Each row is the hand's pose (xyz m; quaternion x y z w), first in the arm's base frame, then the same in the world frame.
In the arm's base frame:
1: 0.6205 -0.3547 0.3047 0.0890 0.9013 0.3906 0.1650
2: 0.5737 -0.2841 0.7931 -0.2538 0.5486 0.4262 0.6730
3: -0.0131 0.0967 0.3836 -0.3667 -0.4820 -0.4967 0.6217
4: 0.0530 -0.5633 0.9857 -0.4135 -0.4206 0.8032 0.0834
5: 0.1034 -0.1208 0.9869 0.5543 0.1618 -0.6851 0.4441
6: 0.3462 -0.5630 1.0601 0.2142 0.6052 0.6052 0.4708
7: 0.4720 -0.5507 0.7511 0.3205 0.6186 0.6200 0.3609
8: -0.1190 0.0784 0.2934 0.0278 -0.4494 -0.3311 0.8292
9: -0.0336 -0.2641 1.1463 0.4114 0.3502 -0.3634 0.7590
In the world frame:
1: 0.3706 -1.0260 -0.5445 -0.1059 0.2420 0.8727 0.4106
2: 0.0862 -1.4222 -0.6336 0.0261 -0.2611 0.5668 0.7809
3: -0.3430 -0.7361 -0.6797 0.4419 -0.2968 -0.7163 0.4512
4: -0.1012 -1.4038 -1.2258 -0.5205 -0.8511 0.0501 0.0456
5: -0.3813 -1.3541 -0.8831 0.9170 0.3932 -0.0260 0.0621
6: 0.0358 -1.6007 -1.0415 0.0999 -0.2025 0.9033 0.3649
7: 0.2314 -1.3838 -0.8798 0.0874 -0.1436 0.9576 0.2338
8: -0.3528 -0.6124 -0.7451 0.7402 -0.4359 -0.3952 0.3256
9: -0.4282 -1.4563 -1.1112 0.8662 0.1485 0.2603 0.3999

